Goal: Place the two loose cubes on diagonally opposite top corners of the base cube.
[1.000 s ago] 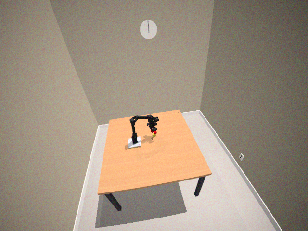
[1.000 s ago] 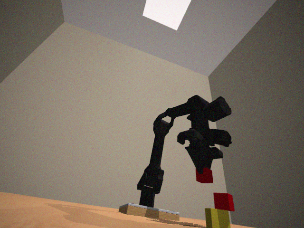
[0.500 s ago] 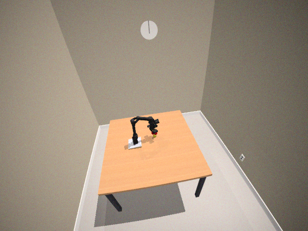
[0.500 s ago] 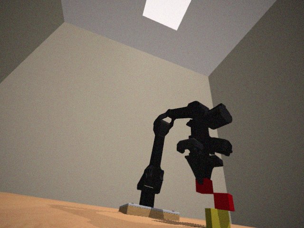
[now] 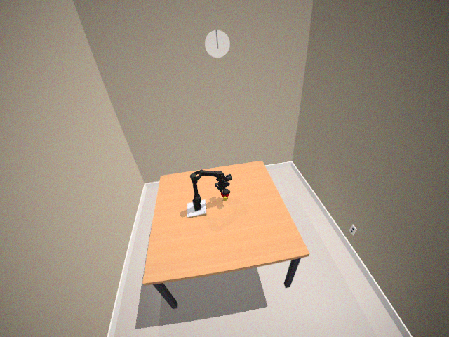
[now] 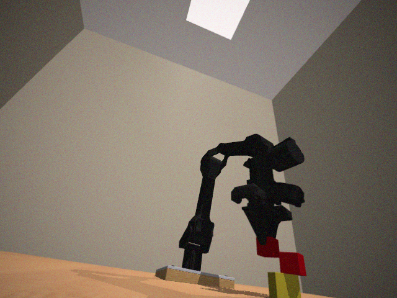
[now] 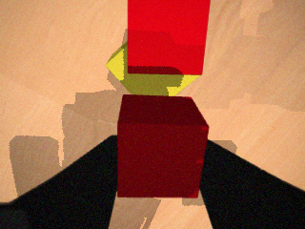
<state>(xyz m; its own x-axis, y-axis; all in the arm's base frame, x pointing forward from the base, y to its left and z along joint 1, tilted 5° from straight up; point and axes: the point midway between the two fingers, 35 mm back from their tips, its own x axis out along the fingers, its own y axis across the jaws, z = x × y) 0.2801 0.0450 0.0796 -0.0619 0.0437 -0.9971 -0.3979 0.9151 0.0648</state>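
Right now the yellow cube is 60 mm below my gripper tip, 20 mm ahead of it and 10 mm to the left of it. From my gripper tip the other things lie so: red cube (right at my gripper tip).
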